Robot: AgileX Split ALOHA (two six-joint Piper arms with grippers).
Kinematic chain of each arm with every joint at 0, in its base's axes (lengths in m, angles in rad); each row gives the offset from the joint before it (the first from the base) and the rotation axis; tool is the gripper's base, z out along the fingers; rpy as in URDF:
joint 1: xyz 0 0 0.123 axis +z
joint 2: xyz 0 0 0 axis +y
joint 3: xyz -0.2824 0 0.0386 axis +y
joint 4: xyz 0.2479 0 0.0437 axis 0.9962 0 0.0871
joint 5: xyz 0 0 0 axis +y
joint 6: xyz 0.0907 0 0.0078 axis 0.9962 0 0.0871
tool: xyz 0 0 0 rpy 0 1.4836 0
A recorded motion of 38 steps. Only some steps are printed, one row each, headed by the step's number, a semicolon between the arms.
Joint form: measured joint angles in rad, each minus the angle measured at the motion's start. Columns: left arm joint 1, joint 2, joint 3, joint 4, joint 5, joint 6; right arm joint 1, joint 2, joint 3, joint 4, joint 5, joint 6.
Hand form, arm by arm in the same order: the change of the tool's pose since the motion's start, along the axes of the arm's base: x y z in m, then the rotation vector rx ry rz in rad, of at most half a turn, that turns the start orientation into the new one. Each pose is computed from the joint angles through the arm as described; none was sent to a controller.
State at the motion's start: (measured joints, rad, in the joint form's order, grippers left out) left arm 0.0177 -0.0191 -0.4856 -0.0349 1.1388 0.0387; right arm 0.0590 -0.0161 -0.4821 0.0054 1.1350 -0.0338
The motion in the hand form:
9: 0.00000 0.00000 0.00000 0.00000 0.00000 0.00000; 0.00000 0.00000 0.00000 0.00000 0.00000 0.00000
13: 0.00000 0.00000 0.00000 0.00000 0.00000 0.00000; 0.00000 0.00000 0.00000 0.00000 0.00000 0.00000
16: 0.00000 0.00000 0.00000 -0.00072 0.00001 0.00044; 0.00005 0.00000 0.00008 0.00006 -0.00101 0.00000
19: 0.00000 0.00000 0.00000 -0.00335 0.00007 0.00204; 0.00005 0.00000 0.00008 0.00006 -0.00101 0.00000
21: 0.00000 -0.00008 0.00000 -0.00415 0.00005 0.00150; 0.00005 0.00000 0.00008 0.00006 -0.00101 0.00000
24: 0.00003 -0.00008 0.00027 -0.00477 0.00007 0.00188; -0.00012 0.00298 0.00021 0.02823 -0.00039 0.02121
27: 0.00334 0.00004 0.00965 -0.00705 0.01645 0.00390; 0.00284 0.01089 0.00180 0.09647 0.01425 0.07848
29: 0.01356 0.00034 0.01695 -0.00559 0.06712 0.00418; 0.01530 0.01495 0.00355 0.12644 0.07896 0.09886
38: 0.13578 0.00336 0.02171 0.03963 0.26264 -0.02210; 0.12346 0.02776 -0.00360 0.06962 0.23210 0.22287
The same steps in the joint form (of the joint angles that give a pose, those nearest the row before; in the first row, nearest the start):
9: 0.0000 0.0000 0.0000 0.0000 0.0000 0.0000; 0.0000 0.0000 0.0000 0.0000 0.0000 0.0000
13: 0.0000 0.0000 0.0000 0.0000 0.0000 0.0000; 0.0000 0.0000 0.0000 0.0000 0.0000 0.0000
16: 0.0000 0.0000 0.0000 0.0000 0.0000 -0.0008; 0.0000 0.0000 0.0000 0.0000 -0.0010 0.0000
19: 0.0000 0.0000 0.0000 0.0000 0.0000 -0.0039; 0.0000 0.0000 0.0000 0.0000 -0.0010 0.0000
21: 0.0000 0.0000 0.0000 -0.0010 0.0000 -0.0039; 0.0000 0.0000 0.0000 0.0000 -0.0010 0.0000
24: 0.0000 0.0009 -0.0009 -0.0010 0.0000 -0.0046; 0.0000 0.0000 0.0000 0.0362 -0.0020 -0.0024
27: 0.0000 0.0484 -0.0345 -0.0002 0.0024 -0.0078; 0.0000 0.0226 0.0000 0.1309 -0.0131 -0.0156
29: 0.0000 0.1279 -0.0593 0.0012 -0.0015 -0.0064; 0.0000 0.1049 0.0000 0.1734 -0.0314 -0.0240
38: 0.0000 0.7358 -0.1243 0.0052 -0.3484 0.0545; 0.0001 0.6839 -0.0004 0.3489 -0.4145 -0.3418

